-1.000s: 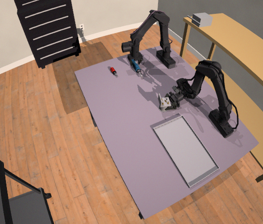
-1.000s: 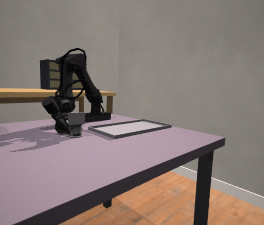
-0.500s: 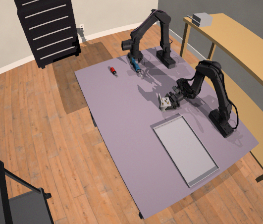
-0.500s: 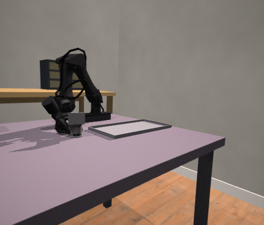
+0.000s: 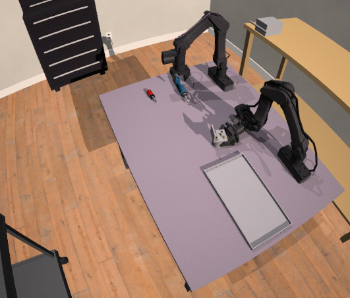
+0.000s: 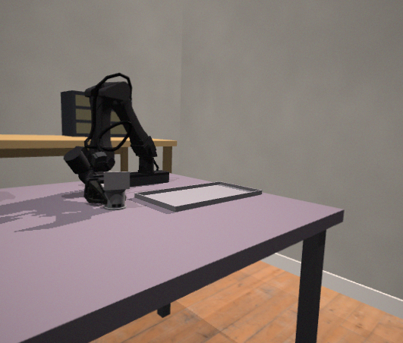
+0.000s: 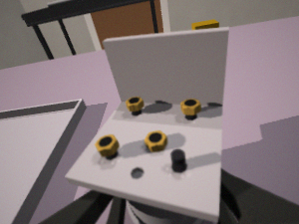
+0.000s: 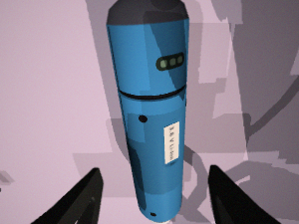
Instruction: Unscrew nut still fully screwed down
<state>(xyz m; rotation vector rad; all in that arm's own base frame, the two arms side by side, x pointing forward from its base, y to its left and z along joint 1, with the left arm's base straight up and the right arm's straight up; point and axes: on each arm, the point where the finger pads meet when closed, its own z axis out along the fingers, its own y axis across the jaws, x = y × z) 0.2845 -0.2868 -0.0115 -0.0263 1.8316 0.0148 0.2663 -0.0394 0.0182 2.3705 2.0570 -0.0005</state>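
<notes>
Right now the joint module is 10 mm above my left hand. Round my left hand: shallow tray: 320 mm to the left, 30 mm ahead, 20 mm below; white L-shaped bracket: 50 mm above; socket: 320 mm to the right.
</notes>
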